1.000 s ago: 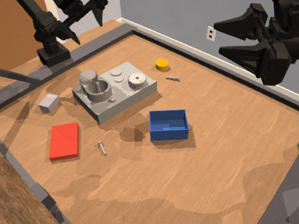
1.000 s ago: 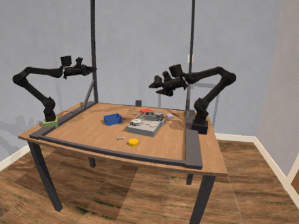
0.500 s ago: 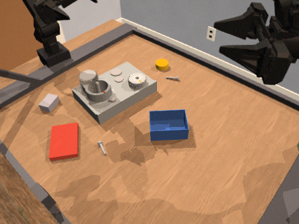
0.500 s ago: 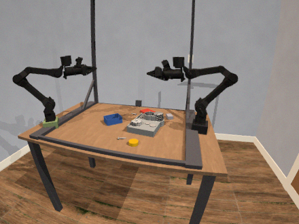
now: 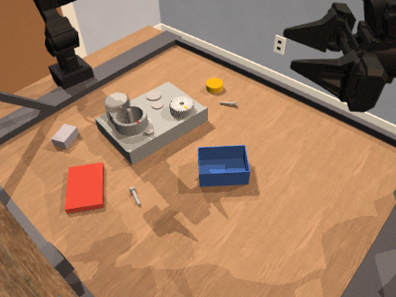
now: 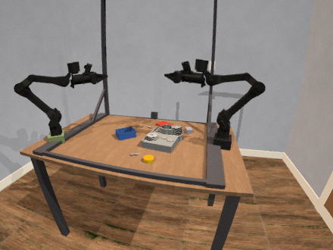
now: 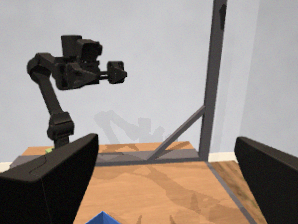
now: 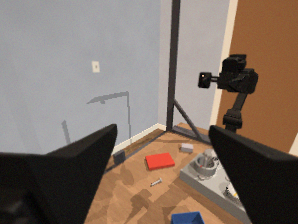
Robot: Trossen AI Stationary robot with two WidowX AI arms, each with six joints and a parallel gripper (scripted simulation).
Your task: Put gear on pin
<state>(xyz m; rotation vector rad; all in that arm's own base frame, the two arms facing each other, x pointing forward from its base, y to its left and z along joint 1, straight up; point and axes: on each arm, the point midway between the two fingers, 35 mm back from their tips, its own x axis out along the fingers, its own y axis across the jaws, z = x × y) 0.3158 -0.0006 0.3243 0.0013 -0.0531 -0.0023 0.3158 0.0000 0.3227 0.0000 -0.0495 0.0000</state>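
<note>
The gear with painted arrow lies 33 cm below my left hand, 11 cm to the right of it and 11 cm ahead of it. Round my left hand: small grey block (37 cm below, 12 cm to the left, 9 cm behind); then red flat block (37 cm below, 19 cm behind, 4 cm to the right); then blue bin (37 cm below, 28 cm to the right).
</note>
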